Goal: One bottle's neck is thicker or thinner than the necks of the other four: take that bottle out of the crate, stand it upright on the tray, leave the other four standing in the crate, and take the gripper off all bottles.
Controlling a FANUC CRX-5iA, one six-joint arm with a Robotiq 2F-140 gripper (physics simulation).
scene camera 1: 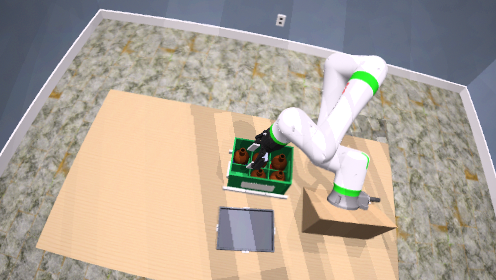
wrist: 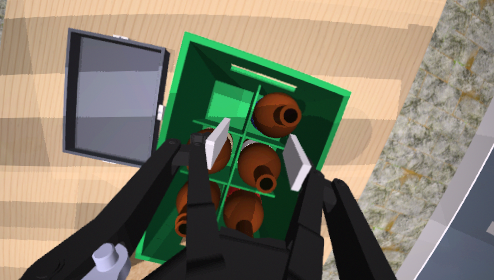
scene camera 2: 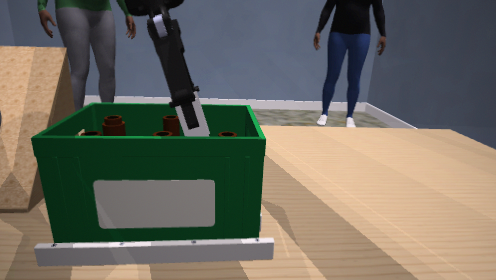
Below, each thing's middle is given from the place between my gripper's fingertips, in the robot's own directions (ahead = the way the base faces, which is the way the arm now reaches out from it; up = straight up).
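Labels:
My gripper: 5 cm beyond the crate compartment (wrist: pixel 227 101), 1 cm to the right of it, and now 14 cm above it.

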